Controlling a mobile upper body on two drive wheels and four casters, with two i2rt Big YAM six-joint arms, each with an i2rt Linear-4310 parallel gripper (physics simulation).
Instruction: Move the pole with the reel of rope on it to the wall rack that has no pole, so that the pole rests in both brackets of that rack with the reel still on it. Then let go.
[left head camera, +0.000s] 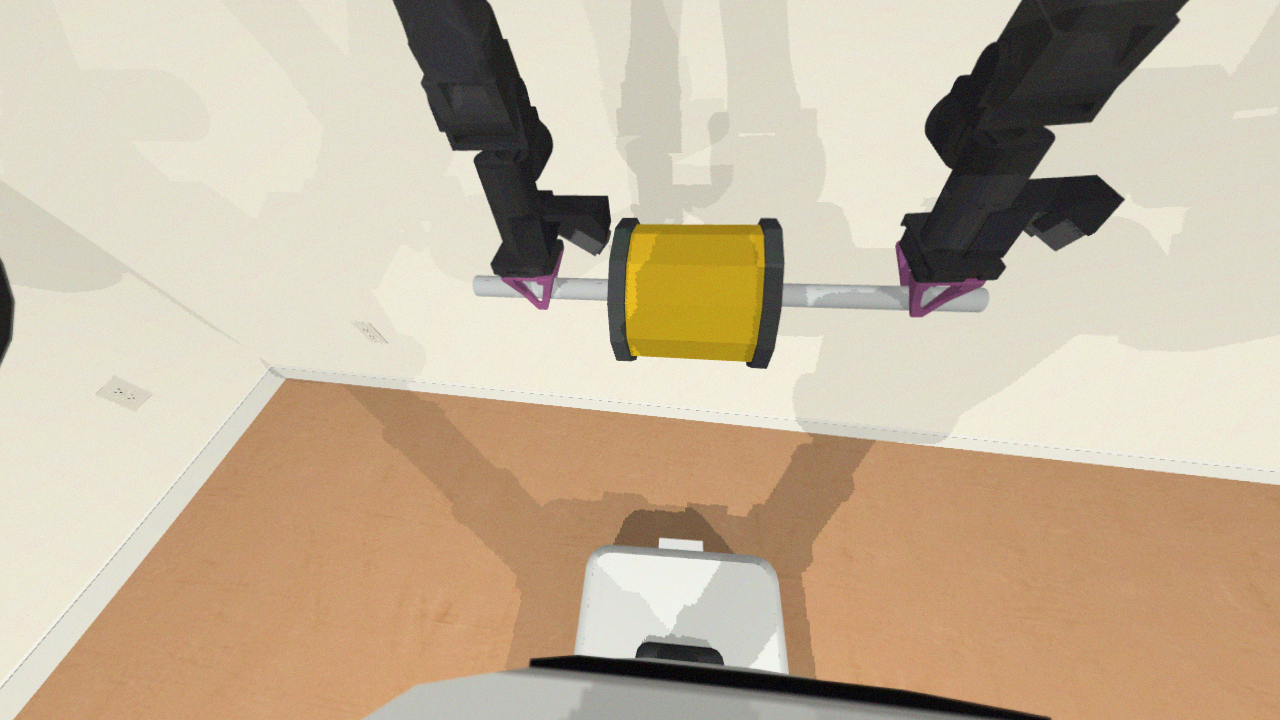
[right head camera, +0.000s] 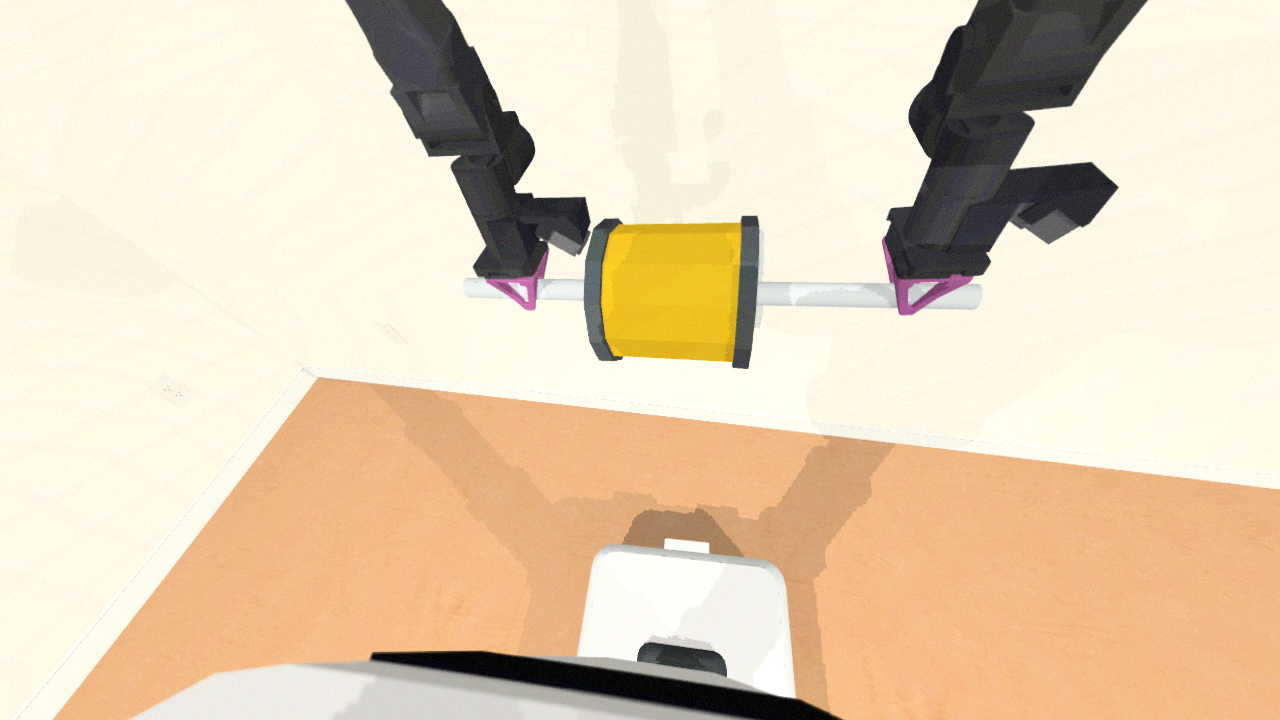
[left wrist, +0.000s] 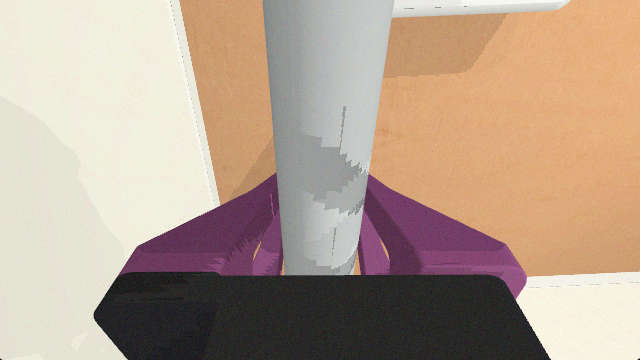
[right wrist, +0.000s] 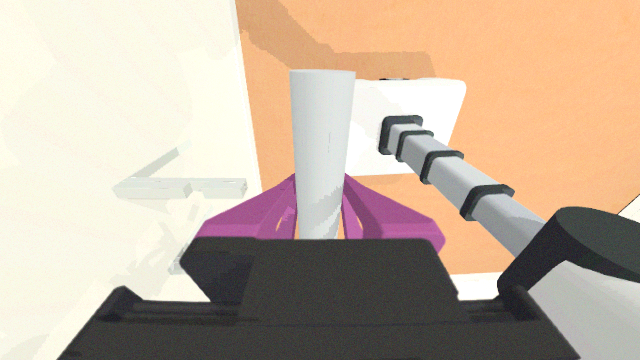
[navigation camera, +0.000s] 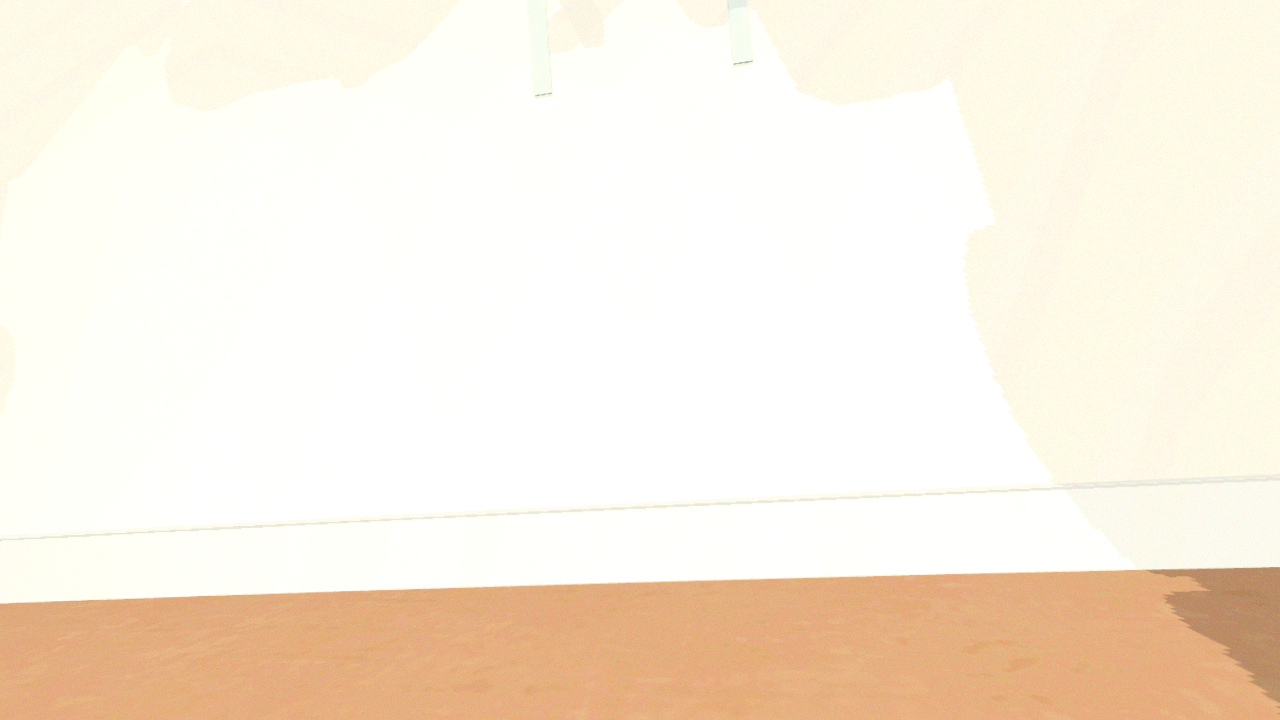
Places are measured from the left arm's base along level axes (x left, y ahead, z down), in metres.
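Pixels of known places: left gripper, fingertip midpoint: (left head camera: 545, 301) (right head camera: 533, 302) (left wrist: 320, 180); right gripper, fingertip midpoint: (left head camera: 911, 307) (right head camera: 901, 305) (right wrist: 319, 180).
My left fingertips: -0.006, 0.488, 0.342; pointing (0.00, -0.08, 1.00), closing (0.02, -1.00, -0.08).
For each thing: its top centre in the pictures, then the offset to it from my left fingertips, as dx, dy, dz. "spot": a spot on its surface instead. Level surfaces: height alone.
- yellow reel, top centre: (right head camera: 673, 232) (left head camera: 698, 233) -0.210, -0.008, -0.126
- notched wall bracket, surface spot: (right wrist: 155, 188) spot: -0.364, +0.285, +0.160
- wooden floor, surface height: dz +1.068
The pale grey pole (left head camera: 841, 296) (right head camera: 827, 294) (left wrist: 325, 75) (right wrist: 324, 115) is held roughly level in front of the wall. The yellow reel (left head camera: 696, 291) (right head camera: 671, 291) with dark flanges sits on it between the grippers. My left gripper (left head camera: 539, 295) (right head camera: 528, 297) (left wrist: 320, 180) is shut on the pole near one end. My right gripper (left head camera: 917, 302) (right head camera: 905, 302) (right wrist: 319, 180) is shut on it near the other. A notched wall bracket (right wrist: 155, 188) shows left of the pole in the right wrist view, apart from it. A second bracket is partly hidden below.
Two pale bracket strips (navigation camera: 540, 53) (navigation camera: 740, 35) show at the top of the navigation view. The wall (left head camera: 295, 304) meets the wooden floor (left head camera: 375, 537) at a white baseboard, with a corner at left. My white base (left head camera: 626, 608) (right wrist: 405, 100) stands below the reel.
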